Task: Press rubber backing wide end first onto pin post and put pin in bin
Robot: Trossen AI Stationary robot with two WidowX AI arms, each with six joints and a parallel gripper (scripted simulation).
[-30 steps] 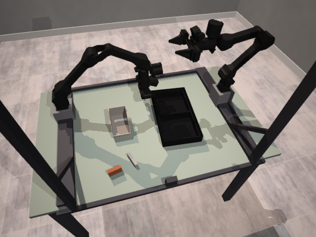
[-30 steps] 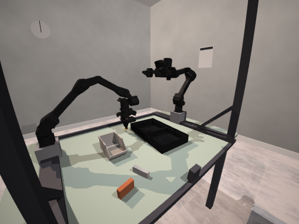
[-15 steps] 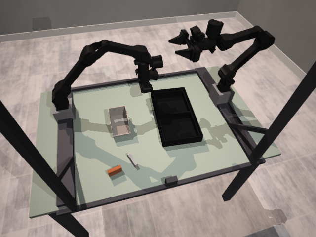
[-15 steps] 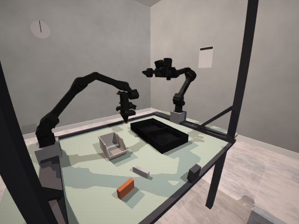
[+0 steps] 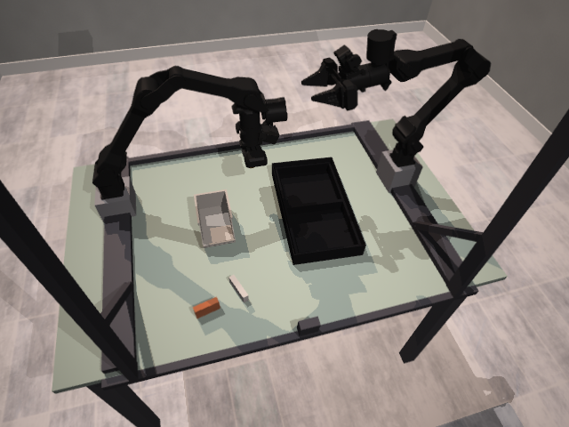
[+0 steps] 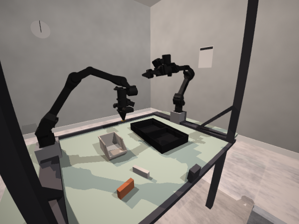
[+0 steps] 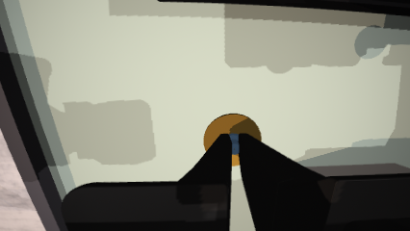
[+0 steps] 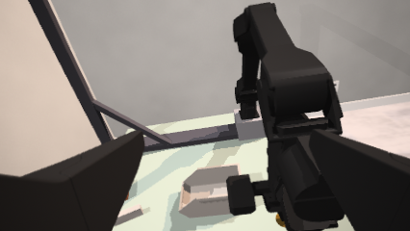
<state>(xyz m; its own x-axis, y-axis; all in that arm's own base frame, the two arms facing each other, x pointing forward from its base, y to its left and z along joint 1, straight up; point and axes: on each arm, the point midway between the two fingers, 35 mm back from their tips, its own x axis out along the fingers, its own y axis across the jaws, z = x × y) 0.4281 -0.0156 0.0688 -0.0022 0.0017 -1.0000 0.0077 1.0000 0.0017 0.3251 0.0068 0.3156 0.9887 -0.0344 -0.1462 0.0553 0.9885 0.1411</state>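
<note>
The bin lies 15 cm behind my left hand, 13 cm to the left of it and 11 cm below it. The rest, counted from my left hand: black two-compartment tray 18 cm to the right, 13 cm below, 13 cm behind; then orange block 42 cm behind, 16 cm to the left, 13 cm below; then pin 4 cm below.
</note>
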